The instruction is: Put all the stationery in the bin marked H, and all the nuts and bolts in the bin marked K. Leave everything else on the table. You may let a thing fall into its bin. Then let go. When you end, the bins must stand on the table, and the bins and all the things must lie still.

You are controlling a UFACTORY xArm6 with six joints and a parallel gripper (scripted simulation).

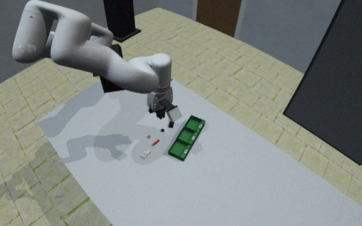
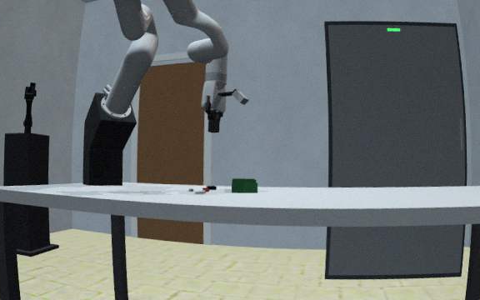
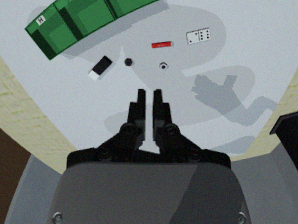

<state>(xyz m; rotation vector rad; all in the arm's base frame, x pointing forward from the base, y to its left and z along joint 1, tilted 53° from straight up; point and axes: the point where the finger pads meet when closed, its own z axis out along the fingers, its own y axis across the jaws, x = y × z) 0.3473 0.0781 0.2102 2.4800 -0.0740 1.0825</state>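
Now: hand 20 cm above the green three-compartment bin, 9 cm to the right of it and 9 cm short of it. The rest, counted from my hand: black nut 22 cm below, 5 cm to the left, 4 cm behind; then red stick 22 cm below, 3 cm to the right, 2 cm behind; then white domino 22 cm below, 11 cm to the right, 2 cm behind.
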